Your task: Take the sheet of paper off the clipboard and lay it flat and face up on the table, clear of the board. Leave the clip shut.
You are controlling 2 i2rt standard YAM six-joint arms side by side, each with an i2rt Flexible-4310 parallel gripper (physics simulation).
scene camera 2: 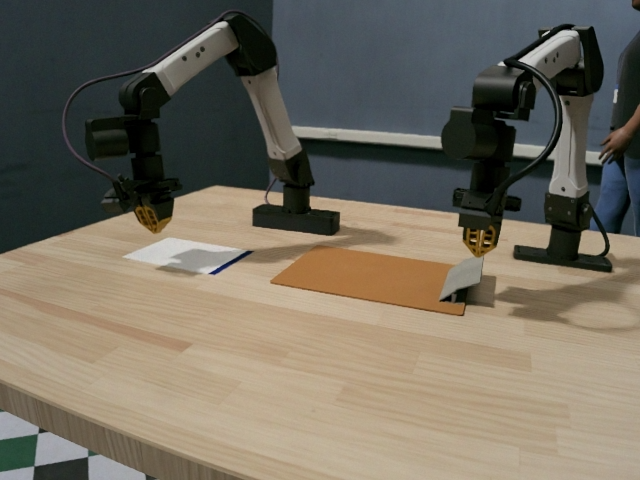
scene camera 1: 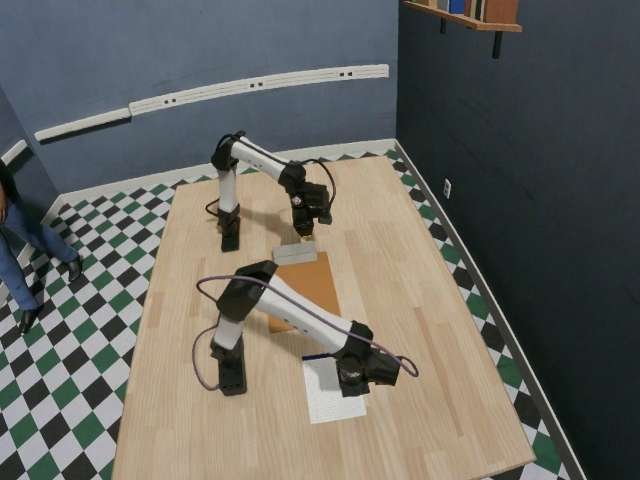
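The sheet of paper (scene camera 1: 323, 395) (scene camera 2: 170, 251) lies flat on the table, apart from the clipboard, with its written side up and a dark blue band along one edge. The brown clipboard (scene camera 1: 309, 284) (scene camera 2: 369, 273) lies flat. Its grey clip (scene camera 1: 294, 253) (scene camera 2: 462, 277) slants, its outer edge raised; whether its jaw touches the board is hard to tell. My left gripper (scene camera 1: 307, 238) (scene camera 2: 480, 255) is shut and empty, its tips at or just above the clip's raised edge. My right gripper (scene camera 2: 156, 231) is shut and empty, above the paper; its fingers are hidden in scene camera 1.
Both arms' bases stand on the wooden table (scene camera 1: 413, 289) (scene camera 2: 310, 392), at the picture's left in scene camera 1. In scene camera 1 the right arm passes over part of the clipboard and paper in the picture. A person (scene camera 1: 25, 248) (scene camera 2: 628, 129) stands beyond the table.
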